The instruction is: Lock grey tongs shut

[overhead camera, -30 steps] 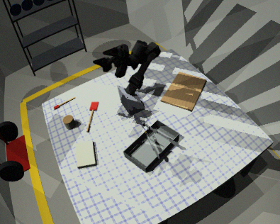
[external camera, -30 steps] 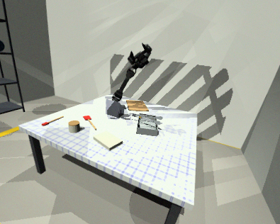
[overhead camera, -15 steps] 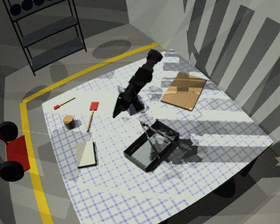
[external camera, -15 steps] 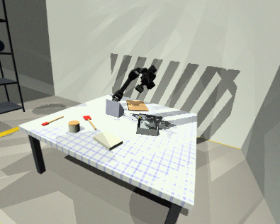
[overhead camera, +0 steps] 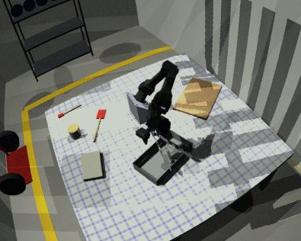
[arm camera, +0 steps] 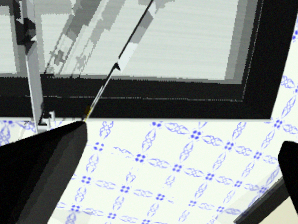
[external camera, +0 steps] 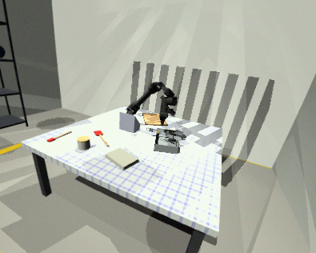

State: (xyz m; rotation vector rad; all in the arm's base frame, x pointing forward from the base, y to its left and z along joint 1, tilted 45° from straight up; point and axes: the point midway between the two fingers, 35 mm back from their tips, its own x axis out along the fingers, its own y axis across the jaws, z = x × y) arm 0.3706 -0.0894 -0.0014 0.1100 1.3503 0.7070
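My gripper tip is 4 cm short of the roasting tin, 4 cm to the right of it and 13 cm above it. The rest, counted from my gripper tip: flat pale slab: 10 cm behind, 36 cm to the right, 15 cm below; red spatula: 42 cm behind, 21 cm to the right, 15 cm below; wooden board: 29 cm behind, 48 cm to the left, 15 cm below.
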